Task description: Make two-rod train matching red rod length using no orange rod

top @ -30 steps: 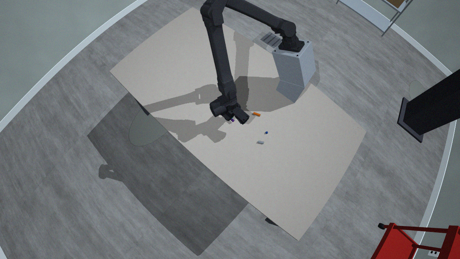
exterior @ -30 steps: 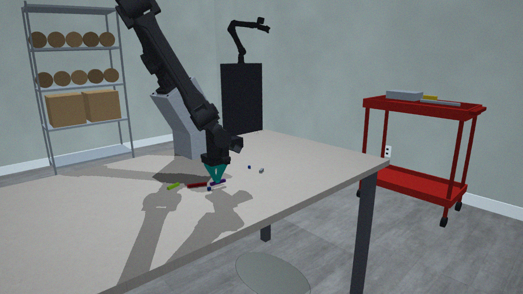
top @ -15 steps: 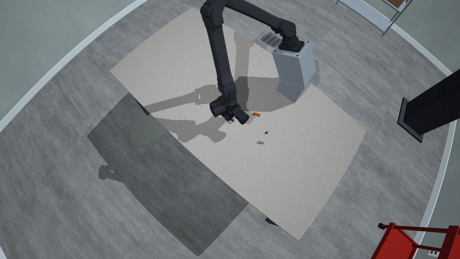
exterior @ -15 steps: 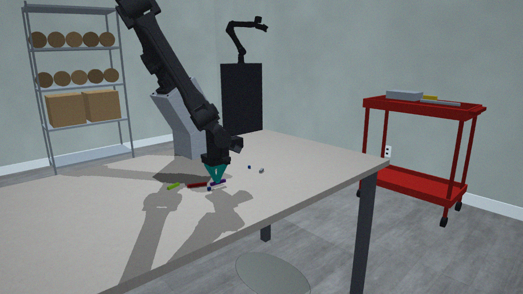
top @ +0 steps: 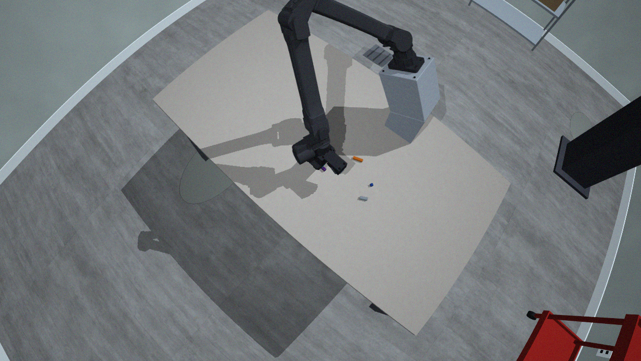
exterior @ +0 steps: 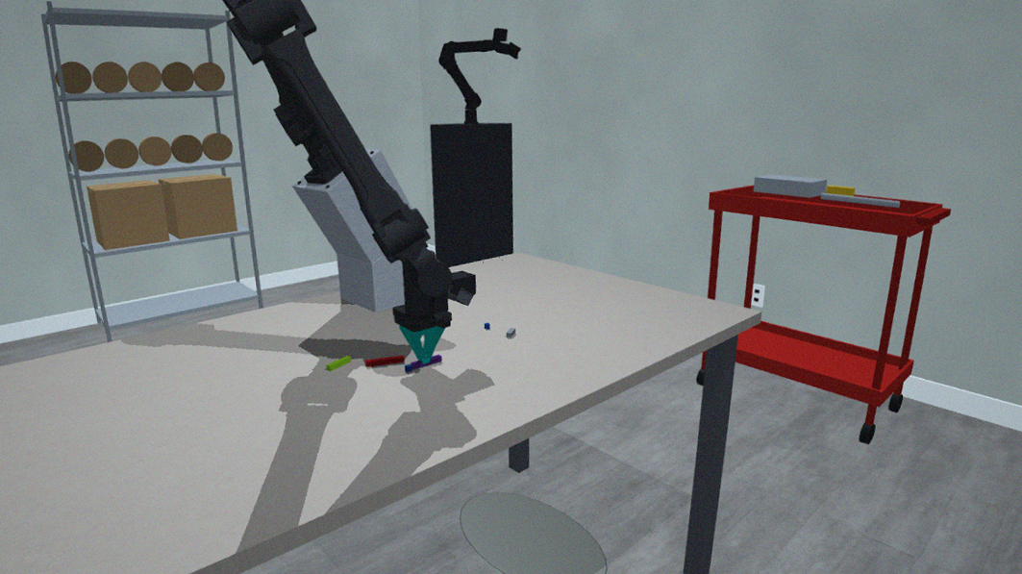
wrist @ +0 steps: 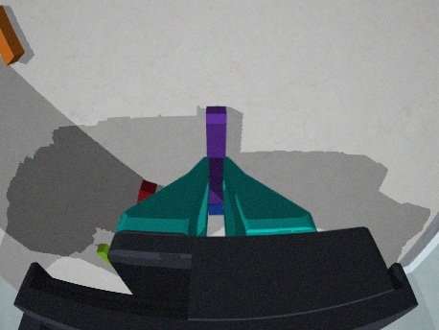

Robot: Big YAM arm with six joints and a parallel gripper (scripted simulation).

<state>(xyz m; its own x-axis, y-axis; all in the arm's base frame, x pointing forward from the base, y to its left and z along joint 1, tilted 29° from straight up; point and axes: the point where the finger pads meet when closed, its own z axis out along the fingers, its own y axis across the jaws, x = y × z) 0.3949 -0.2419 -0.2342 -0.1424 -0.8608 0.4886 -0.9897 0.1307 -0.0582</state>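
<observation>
Right now my hand is 10 mm above the purple rod. The rest, counted from my hand: red rod 60 mm behind, 40 mm to the right, 10 mm below; then lime rod 120 mm behind, 110 mm to the right, 10 mm below; then orange rod 110 mm behind, 110 mm to the left, 10 mm below.
</observation>
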